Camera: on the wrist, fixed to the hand. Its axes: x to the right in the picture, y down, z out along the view.
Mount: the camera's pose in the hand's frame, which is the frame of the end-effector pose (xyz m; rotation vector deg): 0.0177 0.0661 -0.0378 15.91 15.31 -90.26
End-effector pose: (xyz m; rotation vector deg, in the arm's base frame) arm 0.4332 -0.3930 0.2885 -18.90 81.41 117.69
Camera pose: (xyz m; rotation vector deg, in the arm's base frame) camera 0.3740 -0.4369 0.3145 -65.97 52.79 30.22
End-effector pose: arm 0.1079 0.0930 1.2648 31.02 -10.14 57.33
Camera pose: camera 0.0583 0.1534 1.2624 33.67 33.51 -26.63
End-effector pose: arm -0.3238 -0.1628 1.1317 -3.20 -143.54 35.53
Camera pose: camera -0.3248 -0.0850 1.1394 91.27 -83.72 10.92
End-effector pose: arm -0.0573 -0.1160 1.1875 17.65 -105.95 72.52
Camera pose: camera -0.0895 -0.0491 1.1630 75.67 -39.10 19.67
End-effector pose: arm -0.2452 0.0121 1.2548 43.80 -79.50 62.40
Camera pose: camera -0.2940 0.0731 1.2572 82.19 -6.51 3.66
